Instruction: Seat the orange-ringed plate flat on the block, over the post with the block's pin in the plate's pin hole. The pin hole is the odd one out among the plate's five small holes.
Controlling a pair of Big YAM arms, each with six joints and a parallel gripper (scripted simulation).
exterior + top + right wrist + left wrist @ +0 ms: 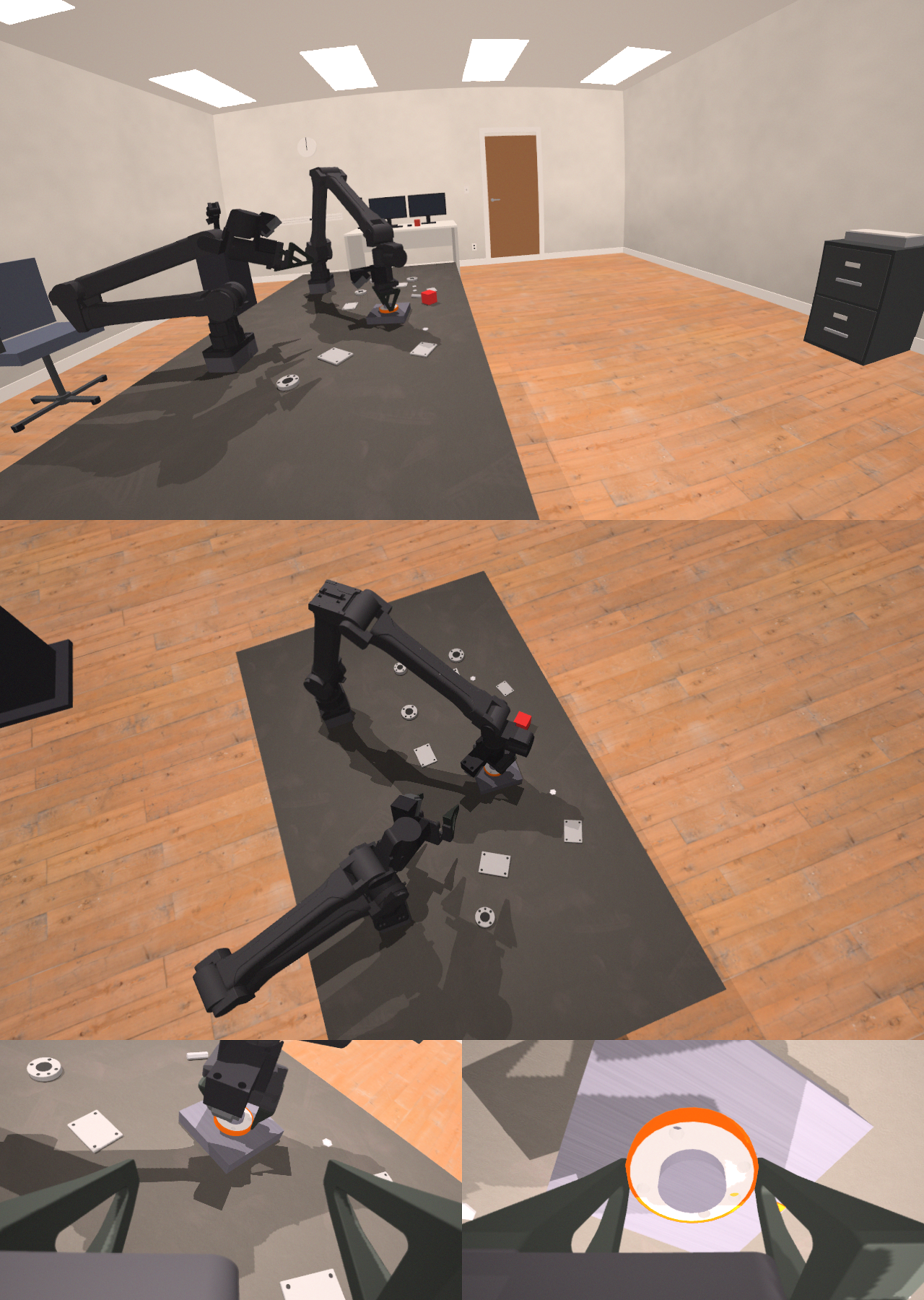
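My left hand is 1 cm above the orange-ringed plate. From my left hand the other things lie so: red cube (13 cm ahead, 11 cm to the left, 2 cm below); small rod (8 cm ahead, 18 cm to the left, 3 cm below); grey block (3 cm to the left, 2 cm below).
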